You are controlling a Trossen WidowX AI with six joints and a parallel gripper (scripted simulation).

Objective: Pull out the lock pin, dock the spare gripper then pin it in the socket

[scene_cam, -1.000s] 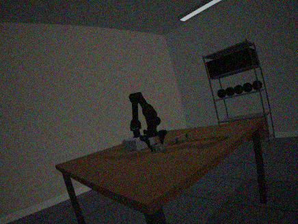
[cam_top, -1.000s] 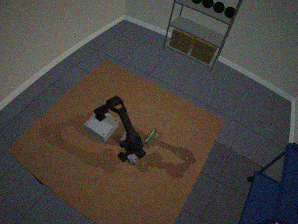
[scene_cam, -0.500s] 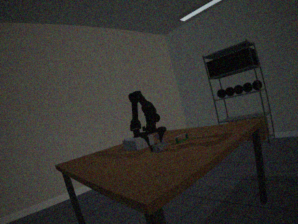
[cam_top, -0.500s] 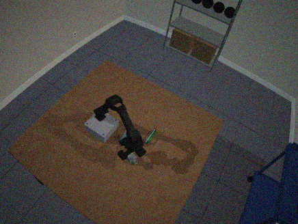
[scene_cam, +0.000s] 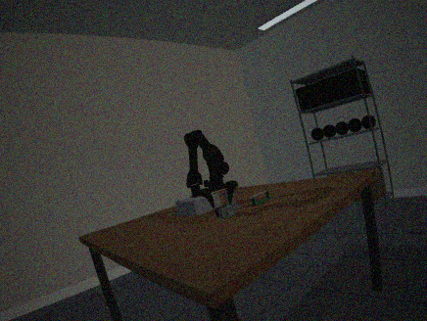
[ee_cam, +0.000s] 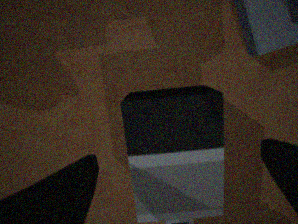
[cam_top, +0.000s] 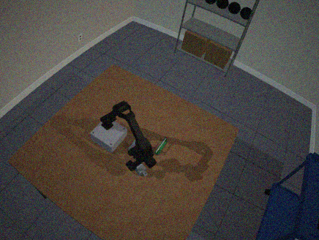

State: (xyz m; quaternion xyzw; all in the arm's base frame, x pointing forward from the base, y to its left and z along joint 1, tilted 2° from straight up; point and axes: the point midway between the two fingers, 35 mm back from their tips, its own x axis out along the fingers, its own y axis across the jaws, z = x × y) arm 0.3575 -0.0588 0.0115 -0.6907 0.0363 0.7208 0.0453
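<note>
The spare gripper is 3 cm below my gripper tip and 2 cm ahead of it. From my gripper tip the other things lie so: green holder (24 cm to the left, 3 cm below); socket mount (10 cm to the left, 9 cm behind).
</note>
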